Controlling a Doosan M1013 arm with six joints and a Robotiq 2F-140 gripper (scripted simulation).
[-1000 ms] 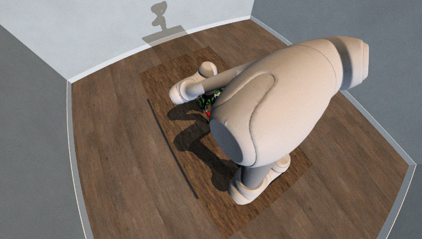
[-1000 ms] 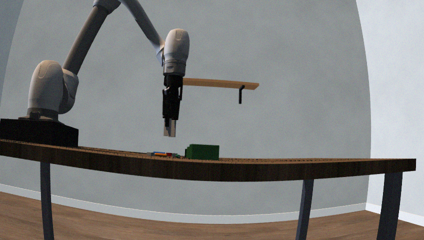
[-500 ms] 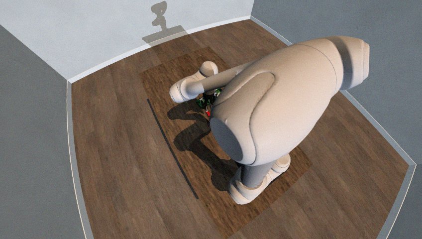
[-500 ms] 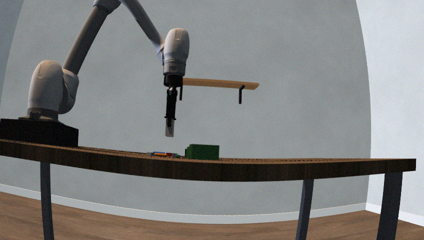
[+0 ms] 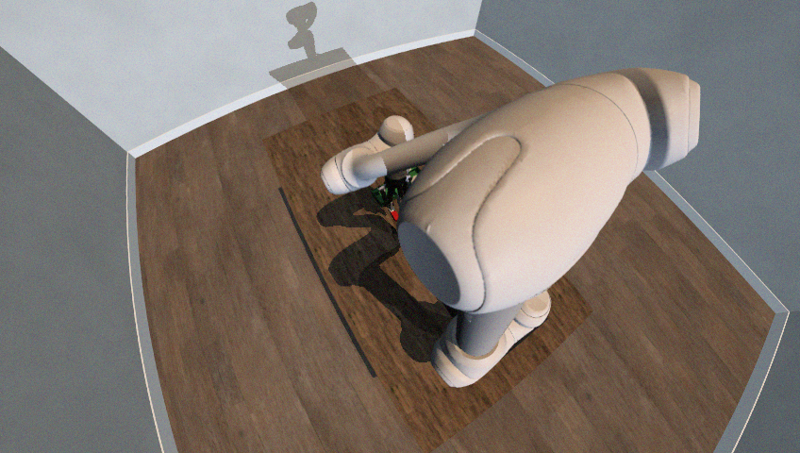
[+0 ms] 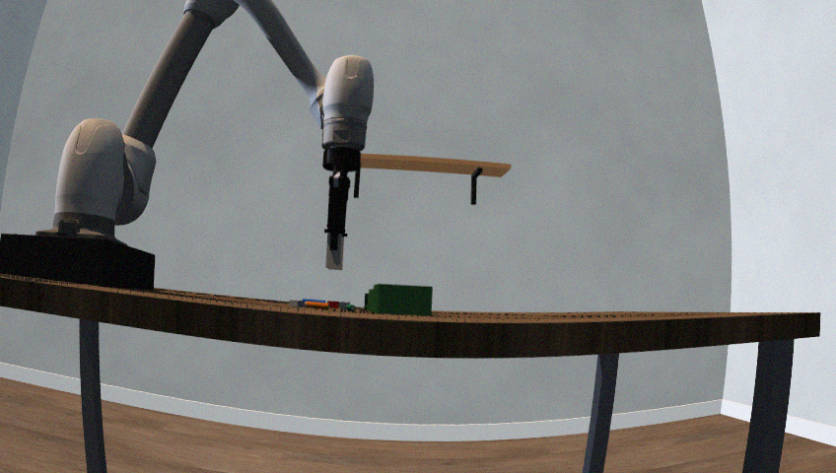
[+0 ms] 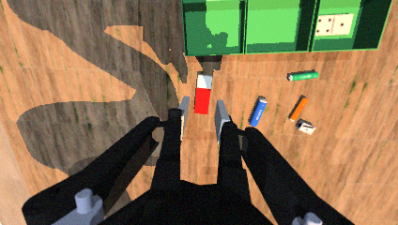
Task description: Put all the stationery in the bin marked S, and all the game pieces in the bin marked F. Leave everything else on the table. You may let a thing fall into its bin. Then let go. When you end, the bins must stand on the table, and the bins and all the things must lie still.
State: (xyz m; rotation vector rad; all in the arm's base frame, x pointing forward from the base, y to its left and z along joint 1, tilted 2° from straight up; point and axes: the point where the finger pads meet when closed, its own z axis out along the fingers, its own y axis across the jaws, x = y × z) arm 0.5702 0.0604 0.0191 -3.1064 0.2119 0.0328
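Right now my hand is 10 cm above the red block and 1 cm short of it. Round my hand: green cylinder: 16 cm to the right, 10 cm below, 3 cm ahead; then green bin: 11 cm ahead, 10 cm to the right, 8 cm below; then blue piece: 10 cm to the right, 10 cm below, 3 cm behind.
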